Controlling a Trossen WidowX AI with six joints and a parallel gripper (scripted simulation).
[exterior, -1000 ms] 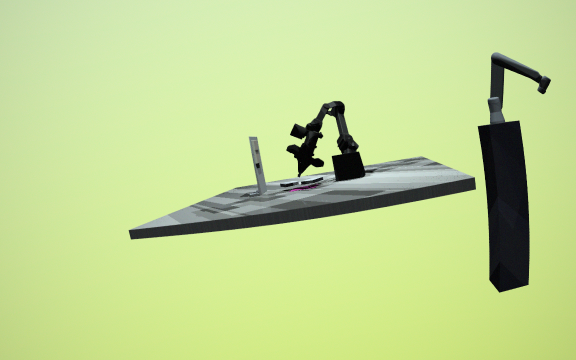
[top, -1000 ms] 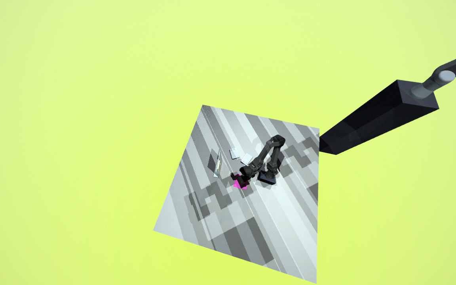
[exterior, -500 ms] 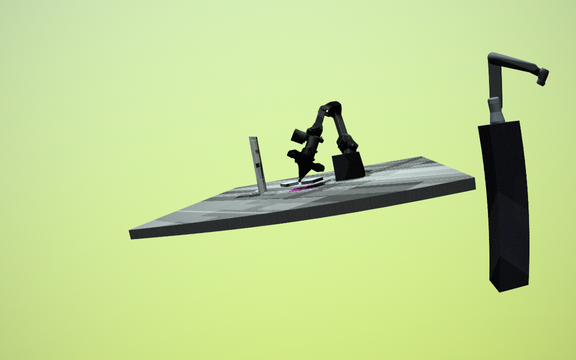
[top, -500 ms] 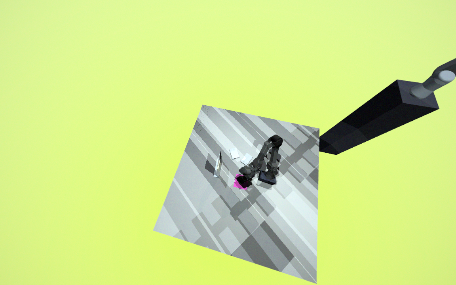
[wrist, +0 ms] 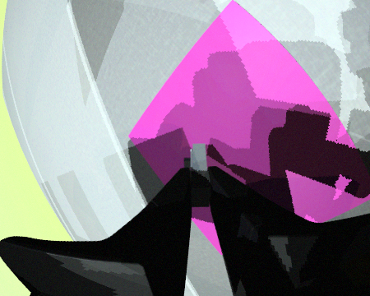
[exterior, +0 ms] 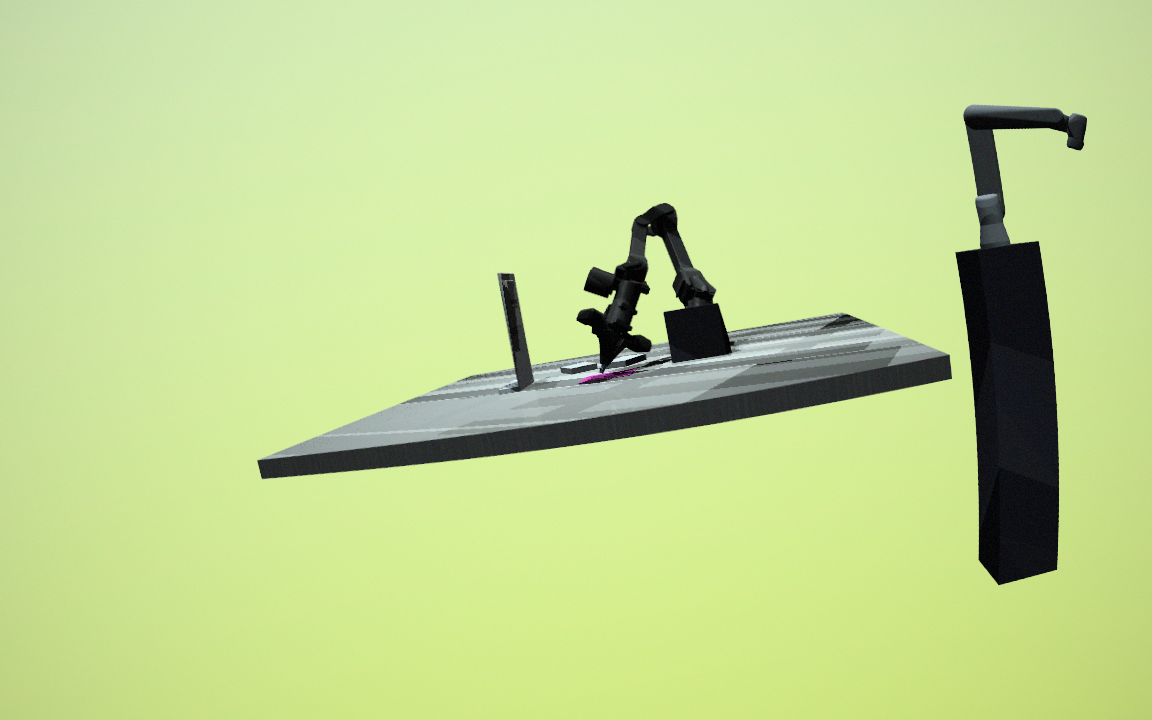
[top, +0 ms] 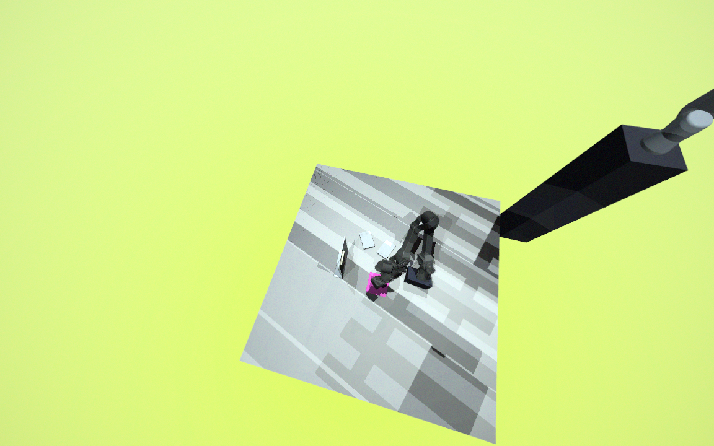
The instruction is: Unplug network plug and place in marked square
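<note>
Right now my gripper tip is 30 mm above the pink marked square and 10 mm past it. Round my gripper tip: upright panel (220 mm ahead, 100 mm above, 60 mm to the right); grey network plug (right at my gripper tip).
</note>
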